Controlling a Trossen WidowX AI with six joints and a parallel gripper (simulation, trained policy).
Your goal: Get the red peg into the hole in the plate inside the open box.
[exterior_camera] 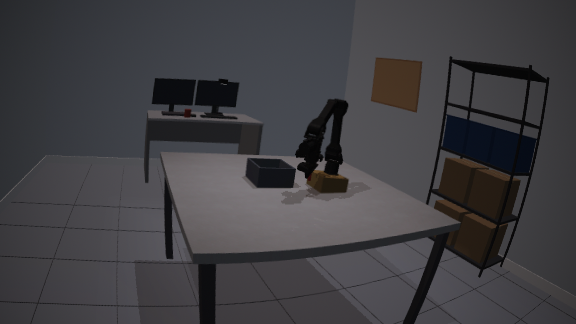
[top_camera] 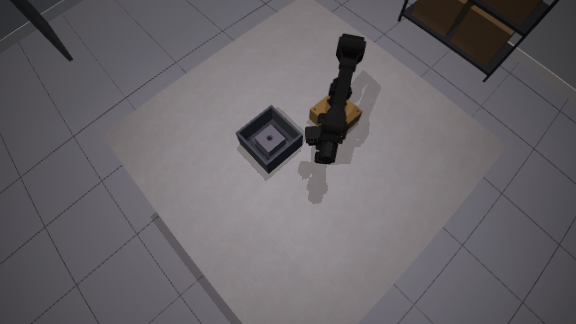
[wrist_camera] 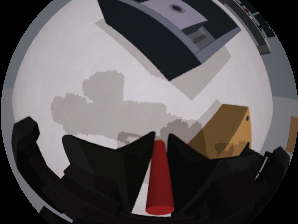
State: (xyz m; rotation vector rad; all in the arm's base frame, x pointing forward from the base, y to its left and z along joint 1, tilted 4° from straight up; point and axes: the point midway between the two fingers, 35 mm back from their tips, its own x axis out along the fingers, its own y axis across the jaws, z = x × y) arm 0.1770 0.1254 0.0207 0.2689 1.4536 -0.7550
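Now: gripper tip 150 mm short of the grey plate, 140 mm to the left of it and 30 mm above it. Round my gripper tip: red peg 30 mm above, 10 mm to the left, 10 mm behind; then dark box 150 mm ahead, 140 mm to the right, 50 mm below.
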